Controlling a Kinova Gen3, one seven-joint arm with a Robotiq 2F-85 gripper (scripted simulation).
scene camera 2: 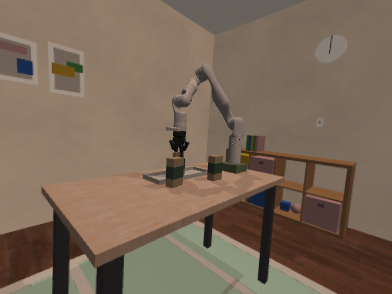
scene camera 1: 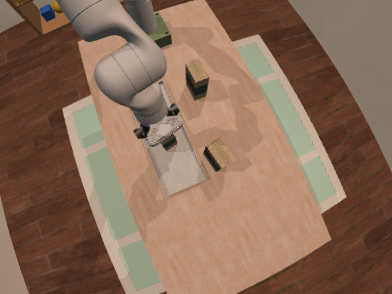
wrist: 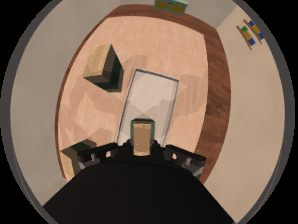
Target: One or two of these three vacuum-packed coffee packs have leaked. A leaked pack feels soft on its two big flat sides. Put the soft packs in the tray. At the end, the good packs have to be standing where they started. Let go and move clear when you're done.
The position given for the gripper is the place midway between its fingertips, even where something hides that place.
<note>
In view: the gripper (wrist: 142,142) and a tray (scene camera 1: 178,168).
The tray shows as well in the wrist view (wrist: 151,95).
</note>
